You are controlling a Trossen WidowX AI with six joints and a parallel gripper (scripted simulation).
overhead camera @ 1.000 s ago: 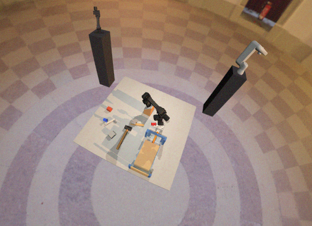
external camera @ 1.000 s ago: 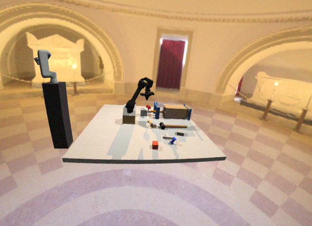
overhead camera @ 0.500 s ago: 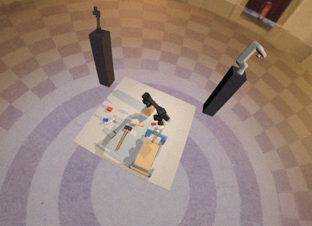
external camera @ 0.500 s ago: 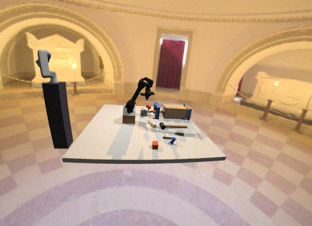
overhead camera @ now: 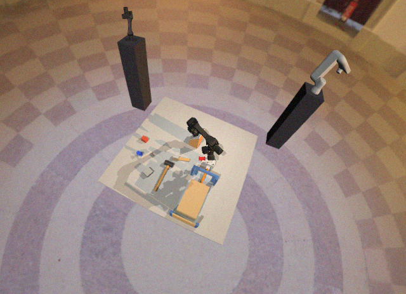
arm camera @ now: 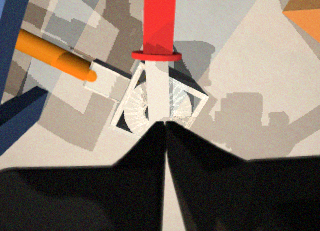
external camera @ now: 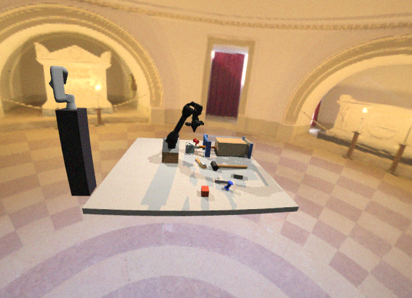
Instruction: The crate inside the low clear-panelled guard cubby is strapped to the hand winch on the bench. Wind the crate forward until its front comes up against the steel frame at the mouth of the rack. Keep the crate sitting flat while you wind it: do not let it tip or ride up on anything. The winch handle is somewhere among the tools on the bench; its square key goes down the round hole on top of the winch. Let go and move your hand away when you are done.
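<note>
Now: gripper tip 9 cm above the red knob, 5 cm to the left of it and 2 cm short of it. Round my gripper tip: winch 19 cm below, 4 cm to the left, 4 cm behind; then red-knobbed handle 12 cm below, 1 cm to the right; then frame 14 cm ahead, 12 cm below, 3 cm to the left.
</note>
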